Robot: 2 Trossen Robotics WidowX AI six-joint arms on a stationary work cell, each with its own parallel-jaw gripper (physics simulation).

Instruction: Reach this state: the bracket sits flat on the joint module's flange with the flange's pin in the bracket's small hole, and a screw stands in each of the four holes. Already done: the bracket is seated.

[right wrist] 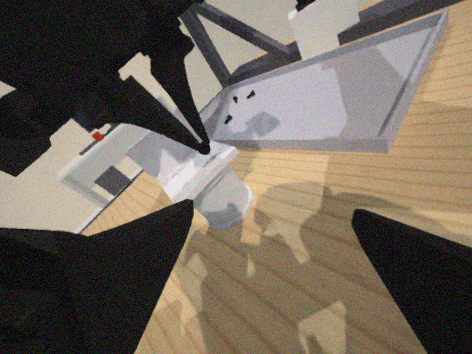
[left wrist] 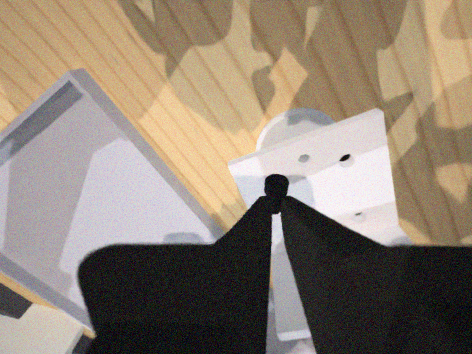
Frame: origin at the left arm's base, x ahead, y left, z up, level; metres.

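Seen in the pictures: left gripper, fingertip midpoint: [right wrist: 203, 144] [left wrist: 274, 205]; right gripper, fingertip midpoint: [right wrist: 271, 211].
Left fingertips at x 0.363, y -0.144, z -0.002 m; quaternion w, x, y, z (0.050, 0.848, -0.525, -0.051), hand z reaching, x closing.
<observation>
Pixels of each thing's middle, then the offset from my left fingertips to it. "spot": a spot on its surface instead.
- white bracket at the middle of its body: [left wrist: 325, 222] [right wrist: 181, 154] dx +0.003, dy -0.024, dz +0.002 m
- pale round joint module at the middle of its body: [left wrist: 305, 170] [right wrist: 213, 188] dx +0.004, dy -0.024, dz -0.049 m
- black screw at the middle of its body: [left wrist: 275, 196] [right wrist: 204, 146] dx +0.005, dy +0.002, dz +0.000 m
- grey tray at the middle of its body: [left wrist: 164, 300] [right wrist: 264, 101] dx -0.213, dy +0.016, dz -0.072 m
- dark metal frame at a spot on its surface: [right wrist: 245, 32] spot: dx -0.409, dy +0.002, dz +0.017 m
- cream block at the middle of its body: [right wrist: 320, 22] dx -0.363, dy +0.144, dz -0.039 m
The white bracket [left wrist: 355, 182] [right wrist: 212, 168] sits on the pale round joint module [left wrist: 280, 131] [right wrist: 225, 202]. In the left wrist view, an open dark hole, a greyish small hole and a third hole partly in shade show in the bracket; the rest is hidden behind the fingers. My left gripper [left wrist: 274, 205] [right wrist: 203, 144] is shut on a black screw [left wrist: 276, 185], its head up, over the bracket's near-left part. The screw's tip and any contact with a hole are hidden. My right gripper [right wrist: 271, 211] is open and empty, beside the module.
A grey tray [left wrist: 145, 165] [right wrist: 310, 145] lies beside the module, with three black screws [right wrist: 251, 94] [right wrist: 235, 99] [right wrist: 228, 119] in it. A dark metal frame [right wrist: 245, 32] and a cream block [right wrist: 325, 30] stand behind the tray. A white open-sided housing [right wrist: 82, 170] stands beyond the bracket.
</observation>
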